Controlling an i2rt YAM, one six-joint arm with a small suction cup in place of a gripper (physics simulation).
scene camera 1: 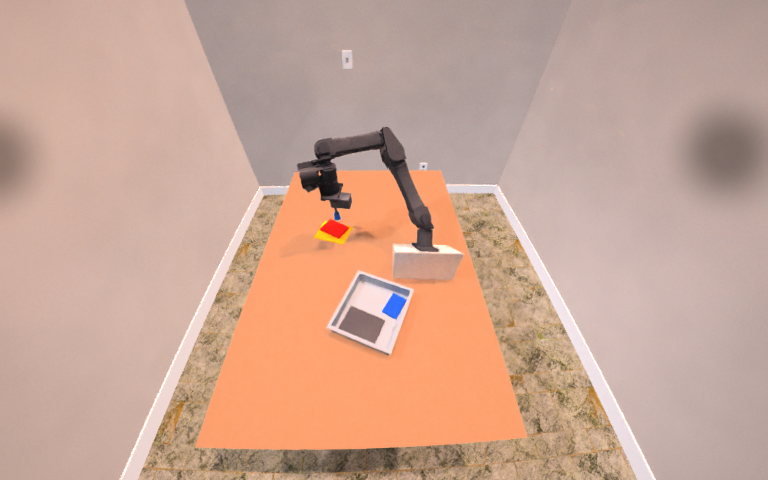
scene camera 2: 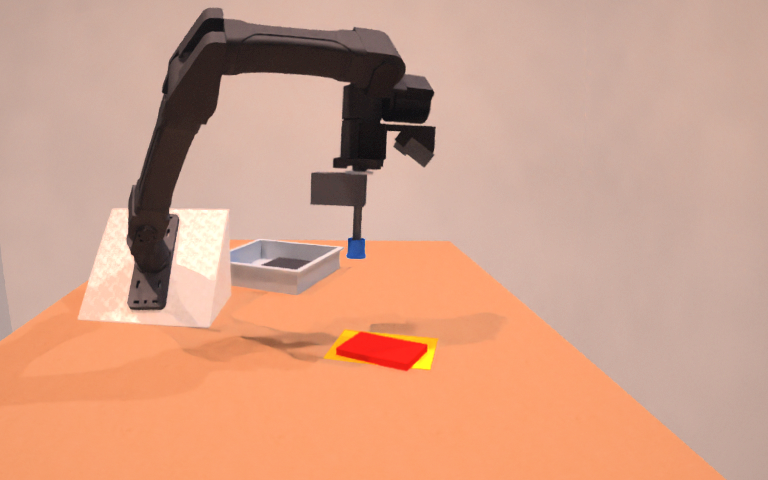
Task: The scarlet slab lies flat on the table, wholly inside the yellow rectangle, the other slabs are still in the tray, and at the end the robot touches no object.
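Places are measured from the arm's base along level axes (x ahead, y right, z down), in centimetres.
Pixels of known places: hand, tool point: point(scene camera 1: 337, 218) point(scene camera 2: 356, 256); arm's base, link origin: point(scene camera 1: 424, 248) point(scene camera 2: 154, 260).
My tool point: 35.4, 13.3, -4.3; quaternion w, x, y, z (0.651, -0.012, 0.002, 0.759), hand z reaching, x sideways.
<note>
Ahead of a thing's pixels: the offset from my tool point to its top centre, as dx, dy, dz. Level surfaces: height alone.
The scarlet slab {+3.6, +5.9, +11.8} point(scene camera 1: 334, 228) point(scene camera 2: 381, 350) lies flat on the yellow rectangle point(scene camera 1: 333, 238) point(scene camera 2: 425, 362). In scene camera 2, its nearest corner reaches slightly past the rectangle's near edge; its other corners appear inside. My blue suction cup point(scene camera 1: 336, 216) point(scene camera 2: 355, 249) hangs above the table, clear of the slab, with nothing on it. A blue slab {-22.8, -34.1, +11.7} point(scene camera 1: 394, 305) and a dark grey-brown slab {-11.1, -41.1, +11.6} point(scene camera 1: 362, 324) point(scene camera 2: 286, 263) lie apart in the tray {-14.9, -36.7, +7.9} point(scene camera 1: 360, 341) point(scene camera 2: 263, 277). The blue slab does not show in scene camera 2.
My arm stands on a pale wedge-shaped base point(scene camera 1: 425, 266) point(scene camera 2: 218, 283), between the rectangle and the tray along the table's side. The orange table {dz +12.9} point(scene camera 1: 362, 401) point(scene camera 2: 339, 430) has walls around it. The tray has raised walls.
</note>
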